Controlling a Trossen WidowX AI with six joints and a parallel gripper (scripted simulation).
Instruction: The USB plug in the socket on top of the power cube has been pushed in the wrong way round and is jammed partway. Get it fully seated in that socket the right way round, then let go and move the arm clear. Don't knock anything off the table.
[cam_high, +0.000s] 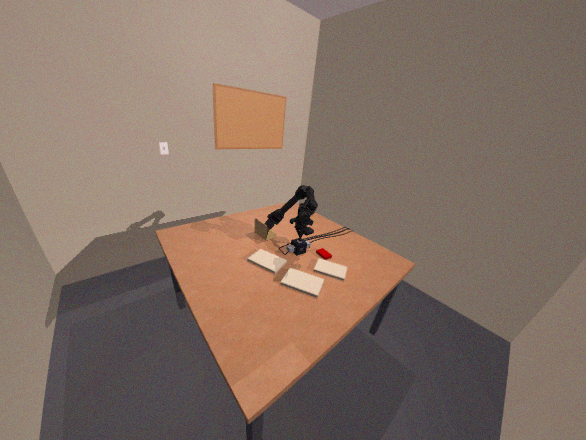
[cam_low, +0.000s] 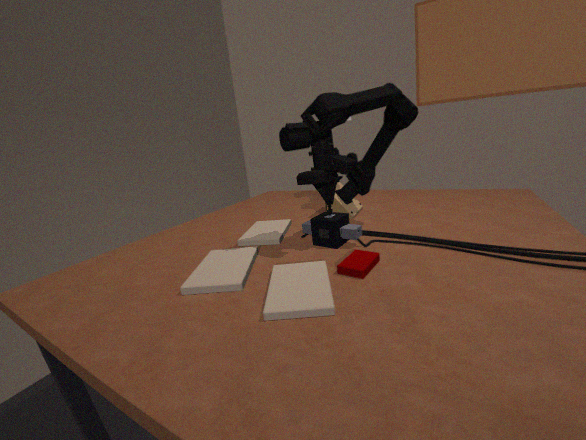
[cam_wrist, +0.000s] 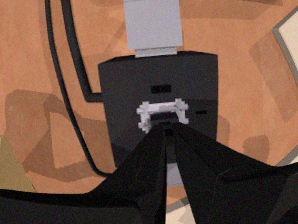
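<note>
My gripper tip is 40 mm above the USB socket. Also, from my gripper tip: red block (120 mm ahead, 120 mm to the left, 100 mm below).
</note>
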